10 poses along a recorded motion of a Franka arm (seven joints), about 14 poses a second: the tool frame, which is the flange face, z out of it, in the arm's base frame.
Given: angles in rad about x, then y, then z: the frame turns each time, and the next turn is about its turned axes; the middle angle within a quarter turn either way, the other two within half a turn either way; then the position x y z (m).
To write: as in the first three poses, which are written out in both.
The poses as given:
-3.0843 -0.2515 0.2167 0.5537 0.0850 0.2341
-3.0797 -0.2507 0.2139 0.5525 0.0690 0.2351
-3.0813 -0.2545 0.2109 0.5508 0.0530 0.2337
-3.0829 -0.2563 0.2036 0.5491 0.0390 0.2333
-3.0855 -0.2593 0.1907 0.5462 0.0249 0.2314
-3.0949 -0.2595 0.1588 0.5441 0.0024 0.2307
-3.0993 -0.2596 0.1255 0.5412 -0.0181 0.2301
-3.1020 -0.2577 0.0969 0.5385 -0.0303 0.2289
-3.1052 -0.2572 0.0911 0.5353 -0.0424 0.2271
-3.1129 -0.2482 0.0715 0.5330 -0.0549 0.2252
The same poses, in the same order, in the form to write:
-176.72 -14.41 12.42 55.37 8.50 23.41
-176.45 -14.36 12.26 55.25 6.90 23.51
-176.55 -14.58 12.08 55.08 5.30 23.37
-176.64 -14.68 11.67 54.91 3.90 23.33
-176.79 -14.86 10.93 54.62 2.49 23.14
-177.32 -14.87 9.10 54.41 0.24 23.07
-177.58 -14.87 7.19 54.12 -1.81 23.01
-177.73 -14.77 5.55 53.85 -3.03 22.89
-177.91 -14.74 5.22 53.53 -4.24 22.71
-178.36 -14.22 4.10 53.30 -5.49 22.52

